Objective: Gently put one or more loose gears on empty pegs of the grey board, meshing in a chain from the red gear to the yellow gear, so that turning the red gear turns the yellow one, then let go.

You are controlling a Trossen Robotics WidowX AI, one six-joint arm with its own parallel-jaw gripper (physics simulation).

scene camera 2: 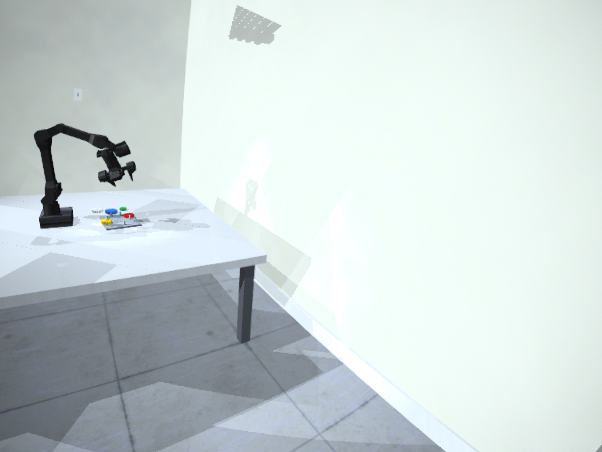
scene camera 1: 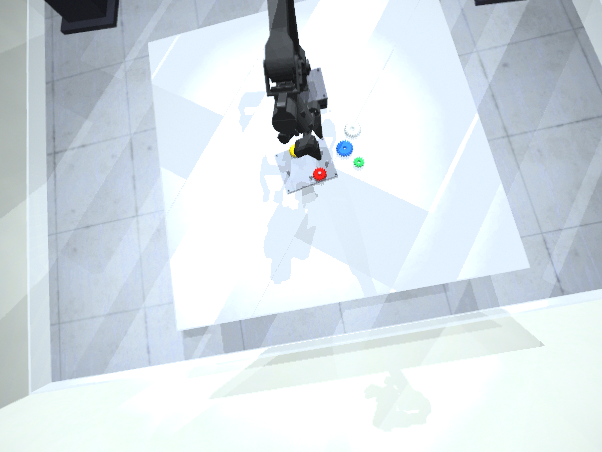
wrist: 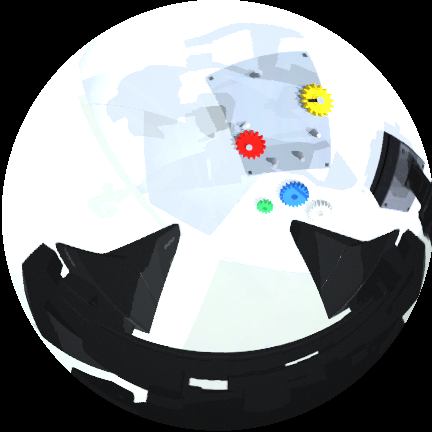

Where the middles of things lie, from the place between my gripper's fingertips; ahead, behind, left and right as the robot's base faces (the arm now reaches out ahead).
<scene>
I see the grey board (scene camera 1: pixel 300 169) 180 mm below my hand, 60 mm to the right of it and 30 mm behind it. From my hand the other things lie so: yellow gear (wrist: pixel 310 94) (170 mm below, 90 mm to the right, 90 mm behind).
</scene>
